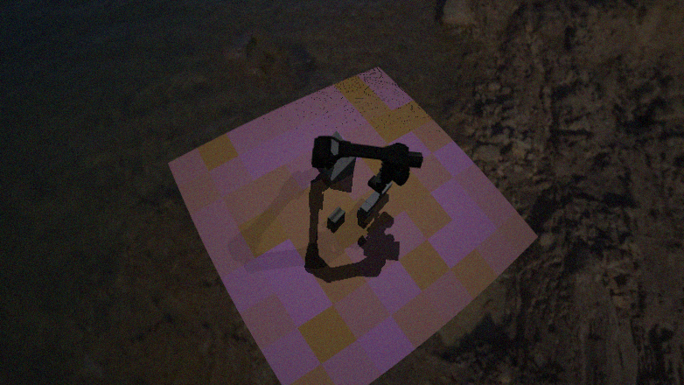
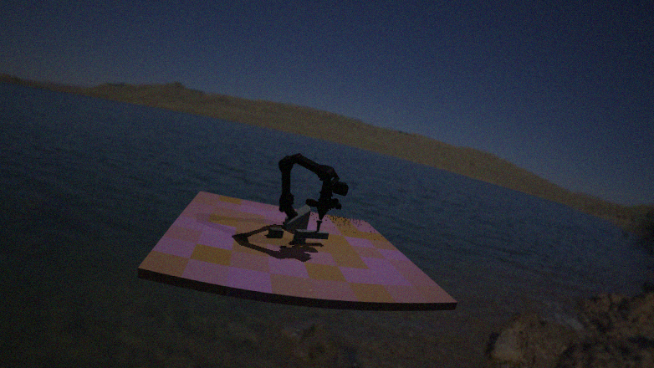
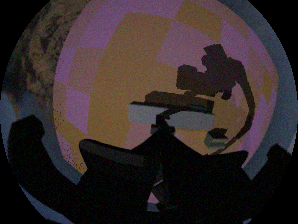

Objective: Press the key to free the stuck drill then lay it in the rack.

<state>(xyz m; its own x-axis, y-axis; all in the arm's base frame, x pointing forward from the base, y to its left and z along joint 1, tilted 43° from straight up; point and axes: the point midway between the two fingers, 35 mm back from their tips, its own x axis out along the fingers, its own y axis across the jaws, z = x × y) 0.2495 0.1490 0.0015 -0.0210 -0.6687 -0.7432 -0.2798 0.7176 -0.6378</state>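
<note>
The drill is 9 cm below my gripper tip, 5 cm to the right of it and 1 cm ahead of it. From my gripper tip the other things lie so: light grey housing 9 cm below, 3 cm to the right, 1 cm ahead; grey-green block 22 cm to the right, 12 cm below, 2 cm behind.
</note>
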